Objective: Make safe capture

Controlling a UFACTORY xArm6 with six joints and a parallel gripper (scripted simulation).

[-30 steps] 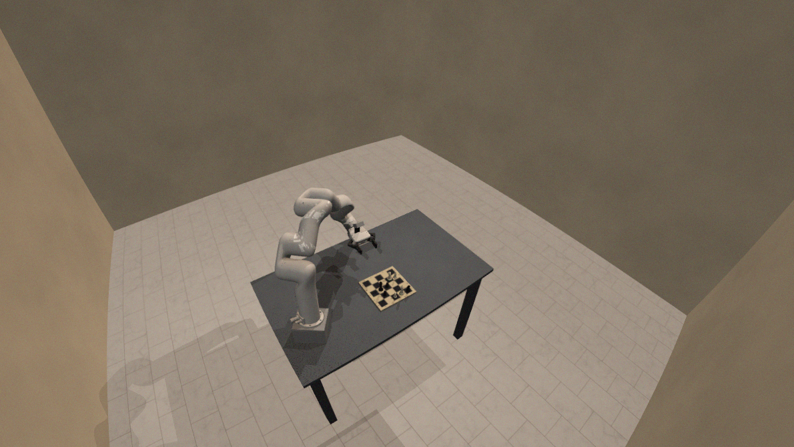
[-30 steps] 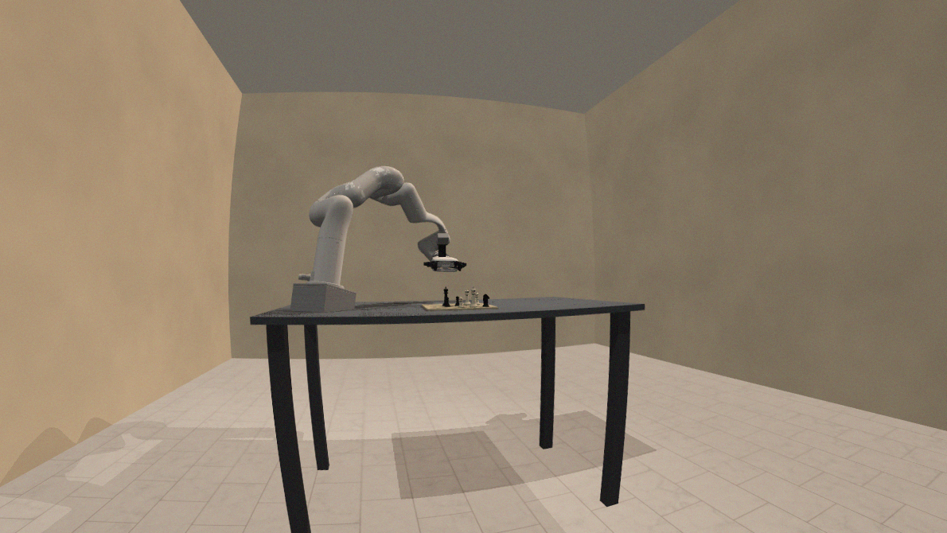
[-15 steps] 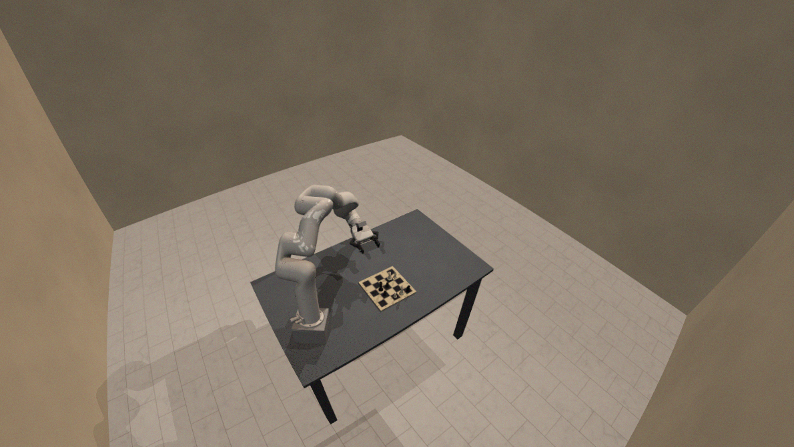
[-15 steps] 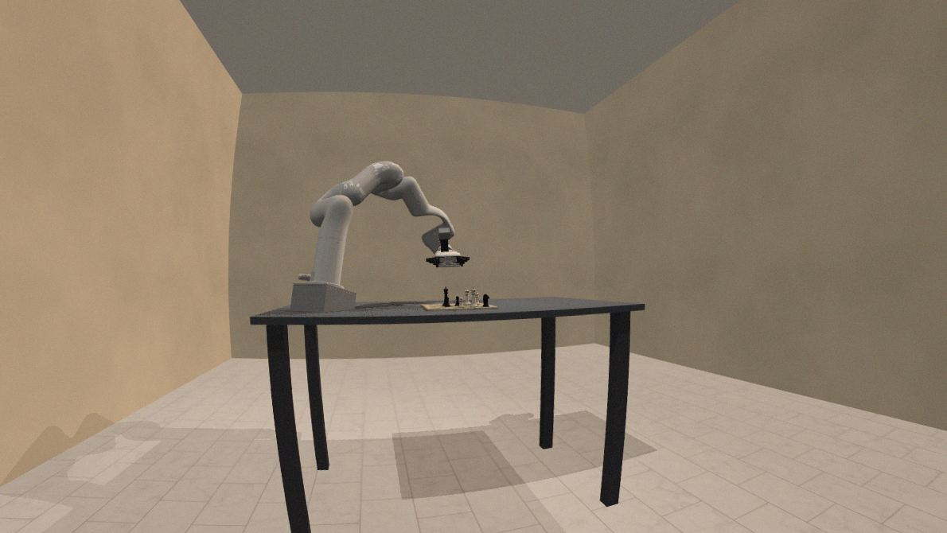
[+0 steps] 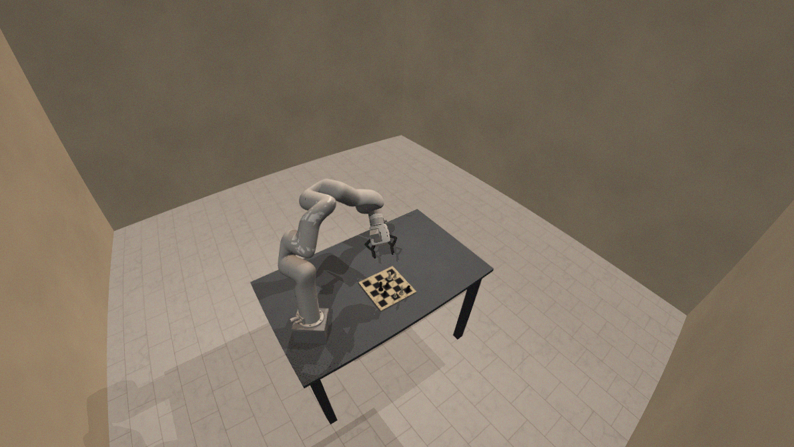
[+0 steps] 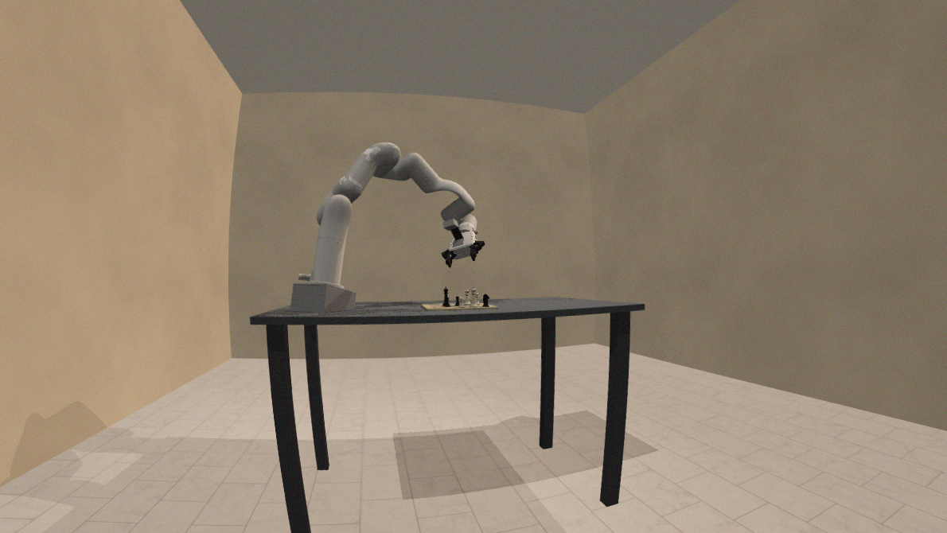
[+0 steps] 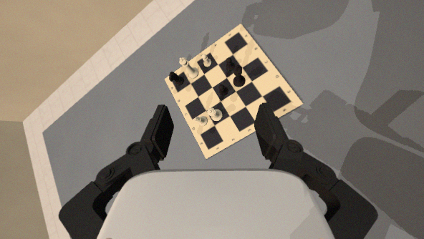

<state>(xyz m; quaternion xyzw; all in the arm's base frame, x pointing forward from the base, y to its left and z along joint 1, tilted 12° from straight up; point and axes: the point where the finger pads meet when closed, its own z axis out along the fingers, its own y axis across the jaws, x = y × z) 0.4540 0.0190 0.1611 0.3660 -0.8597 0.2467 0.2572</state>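
My gripper is now 10 mm past the white bishop, 160 mm to the left of it and 130 mm above it. The rest, counted from my hand: chessboard 40 mm behind, 80 mm to the right, 160 mm below; white pawn 50 mm behind, 150 mm to the right, 140 mm below.
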